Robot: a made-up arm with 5 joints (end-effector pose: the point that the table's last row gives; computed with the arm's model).
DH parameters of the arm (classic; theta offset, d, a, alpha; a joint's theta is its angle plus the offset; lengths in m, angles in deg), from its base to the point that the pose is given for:
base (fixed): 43.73 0 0.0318 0
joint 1: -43.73 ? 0.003 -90
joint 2: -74.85 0 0.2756 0
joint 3: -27.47 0 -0.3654 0
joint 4: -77.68 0.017 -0.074 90
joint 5: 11.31 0 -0.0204 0
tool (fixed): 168.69 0.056 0 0
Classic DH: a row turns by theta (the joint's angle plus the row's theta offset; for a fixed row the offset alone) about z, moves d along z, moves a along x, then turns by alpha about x.
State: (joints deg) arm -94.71 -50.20 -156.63 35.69 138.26
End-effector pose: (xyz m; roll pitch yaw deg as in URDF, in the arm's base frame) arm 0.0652 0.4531 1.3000 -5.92 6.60 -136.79
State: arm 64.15 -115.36 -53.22 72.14 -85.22
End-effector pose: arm -0.1091 -0.1666 1.1289 83.54 -4.75 154.69
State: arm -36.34 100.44 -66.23 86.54 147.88
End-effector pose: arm 0.0603 0.0067 0.2503 41.79 -46.71 -87.18
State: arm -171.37 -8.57 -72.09 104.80 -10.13
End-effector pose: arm -0.4320 -0.0638 0.9301 -175.49 23.74 -160.29
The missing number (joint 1, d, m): 0.727
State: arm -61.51 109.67 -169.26 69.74 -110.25
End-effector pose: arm 0.3592 -0.5197 0.3886 -170.47 -3.50 48.45
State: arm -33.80 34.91 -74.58 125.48 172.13
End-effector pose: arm 0.4073 -0.2134 0.6213 118.15 -81.09 -151.66
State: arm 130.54 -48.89 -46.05 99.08 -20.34
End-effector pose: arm -0.1800 0.2283 1.0019 -178.56 3.88 150.93
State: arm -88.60 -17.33 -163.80 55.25 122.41
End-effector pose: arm 0.0232 0.1042 1.4391 -49.41 25.74 -158.19
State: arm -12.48 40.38 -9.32 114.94 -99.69
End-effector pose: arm 0.0503 0.0542 0.5417 -33.62 -5.40 69.46
